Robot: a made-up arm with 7 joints.
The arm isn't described. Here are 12 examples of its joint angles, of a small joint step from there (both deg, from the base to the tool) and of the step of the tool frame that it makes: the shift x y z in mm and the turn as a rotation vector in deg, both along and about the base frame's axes.
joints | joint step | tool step
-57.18 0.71 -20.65 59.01 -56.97 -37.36 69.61 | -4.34 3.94 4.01 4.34 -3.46 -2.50 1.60 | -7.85 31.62 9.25 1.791 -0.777 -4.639
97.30 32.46 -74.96 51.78 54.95 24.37 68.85 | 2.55 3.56 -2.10 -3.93 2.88 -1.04 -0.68 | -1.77 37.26 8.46 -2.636 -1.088 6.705
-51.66 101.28 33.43 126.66 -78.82 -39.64 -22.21 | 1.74 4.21 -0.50 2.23 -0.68 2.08 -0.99 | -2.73 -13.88 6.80 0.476 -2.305 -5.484
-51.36 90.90 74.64 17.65 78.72 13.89 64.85 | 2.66 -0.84 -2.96 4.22 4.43 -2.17 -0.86 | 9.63 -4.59 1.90 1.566 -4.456 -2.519
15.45 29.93 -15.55 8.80 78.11 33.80 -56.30 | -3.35 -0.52 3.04 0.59 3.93 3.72 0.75 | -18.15 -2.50 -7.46 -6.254 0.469 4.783
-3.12 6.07 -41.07 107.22 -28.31 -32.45 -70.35 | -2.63 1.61 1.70 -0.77 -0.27 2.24 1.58 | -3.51 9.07 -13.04 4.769 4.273 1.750
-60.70 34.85 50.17 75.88 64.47 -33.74 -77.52 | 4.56 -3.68 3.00 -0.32 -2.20 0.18 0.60 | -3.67 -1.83 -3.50 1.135 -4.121 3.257
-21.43 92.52 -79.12 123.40 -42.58 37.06 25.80 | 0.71 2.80 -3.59 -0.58 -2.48 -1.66 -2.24 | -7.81 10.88 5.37 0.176 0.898 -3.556
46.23 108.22 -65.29 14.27 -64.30 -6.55 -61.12 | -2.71 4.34 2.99 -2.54 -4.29 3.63 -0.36 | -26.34 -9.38 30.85 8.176 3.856 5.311
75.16 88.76 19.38 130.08 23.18 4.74 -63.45 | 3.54 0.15 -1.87 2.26 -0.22 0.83 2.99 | -4.63 -6.94 -6.13 2.582 0.629 2.350
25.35 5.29 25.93 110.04 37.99 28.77 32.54 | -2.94 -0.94 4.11 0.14 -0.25 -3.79 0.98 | -8.43 11.18 -14.36 -2.013 -1.108 4.857
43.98 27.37 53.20 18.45 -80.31 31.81 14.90 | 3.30 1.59 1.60 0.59 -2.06 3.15 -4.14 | 5.41 11.78 21.88 5.324 -1.045 4.990
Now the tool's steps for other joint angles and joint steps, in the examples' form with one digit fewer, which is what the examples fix.
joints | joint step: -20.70 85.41 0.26 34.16 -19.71 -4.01 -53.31 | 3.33 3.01 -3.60 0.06 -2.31 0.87 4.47
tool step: 7.9 0.7 18.5 1.89 4.70 1.42
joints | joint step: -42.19 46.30 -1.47 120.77 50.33 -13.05 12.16 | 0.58 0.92 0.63 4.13 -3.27 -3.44 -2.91
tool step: 3.2 -7.4 15.7 0.95 -7.69 0.24
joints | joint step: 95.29 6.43 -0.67 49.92 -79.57 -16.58 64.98 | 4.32 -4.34 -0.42 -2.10 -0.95 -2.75 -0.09
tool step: -7.4 -27.6 20.5 3.61 -2.54 -4.97
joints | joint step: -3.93 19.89 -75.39 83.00 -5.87 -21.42 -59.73 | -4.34 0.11 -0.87 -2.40 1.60 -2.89 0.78
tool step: -27.5 4.2 -10.1 -0.76 6.10 -1.04
